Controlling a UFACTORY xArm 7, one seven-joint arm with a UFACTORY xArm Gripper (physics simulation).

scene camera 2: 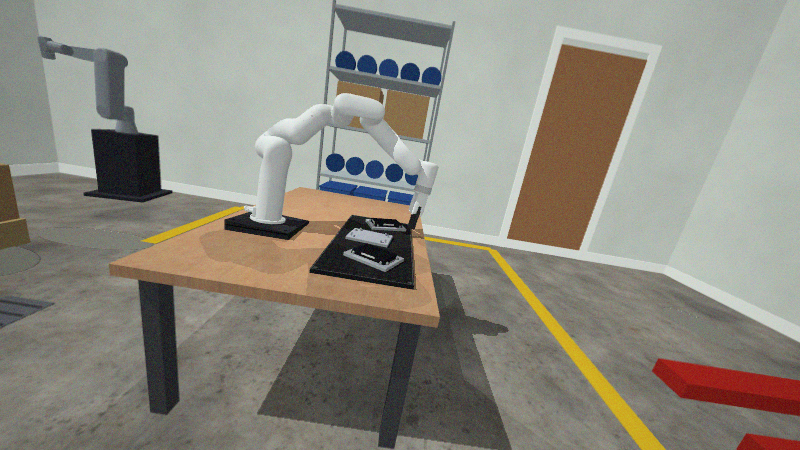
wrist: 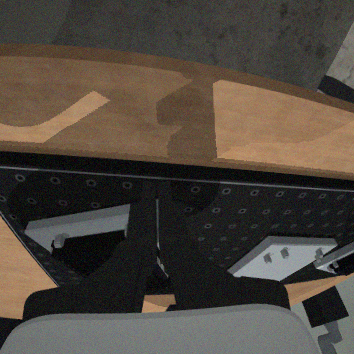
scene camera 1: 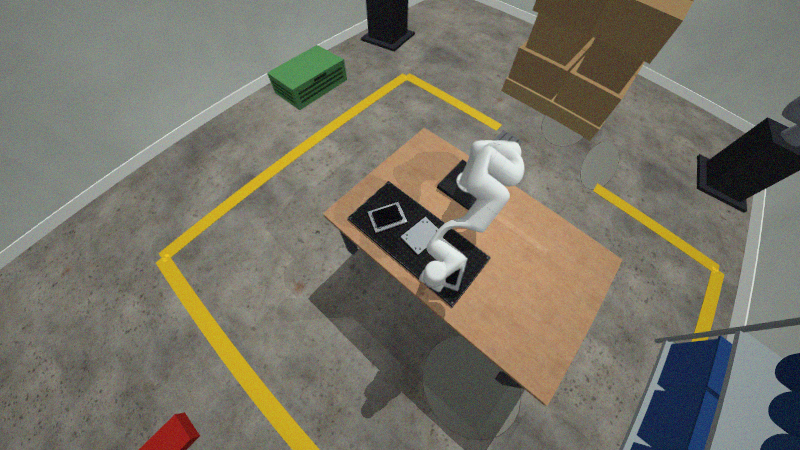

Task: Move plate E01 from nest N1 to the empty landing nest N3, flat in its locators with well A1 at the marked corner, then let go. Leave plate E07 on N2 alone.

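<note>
A black plate (scene camera 1: pixel 452 278) (scene camera 2: pixel 385 223) (wrist: pixel 90 251) sits in a grey-framed nest (wrist: pixel 80 222) beneath my wrist. Another black plate (scene camera 1: pixel 387 215) (scene camera 2: pixel 372 254) sits in a framed nest (scene camera 1: pixel 389 227) (scene camera 2: pixel 386 265) at the board's other end. The middle nest (scene camera 1: pixel 417 237) (scene camera 2: pixel 369 237) (wrist: pixel 290 257) is a bare pale slab with small locators. Labels and well A1 cannot be read, so I cannot tell E01 from E07. My gripper (scene camera 2: pixel 412 227) (wrist: pixel 157 197) is shut and empty, its fingertips beside the nearer plate's nest, towards the table edge. The fingers partly hide that plate.
The nests stand on a black perforated board (scene camera 1: pixel 388 191) (scene camera 2: pixel 331 269) (wrist: pixel 240 202) along one edge of the wooden table (scene camera 1: pixel 559 268) (scene camera 2: pixel 184 257) (wrist: pixel 280 120). The arm's black base (scene camera 2: pixel 234 225) stands on the table behind the board. A shelf rack (scene camera 2: pixel 391 82) stands beyond the table.
</note>
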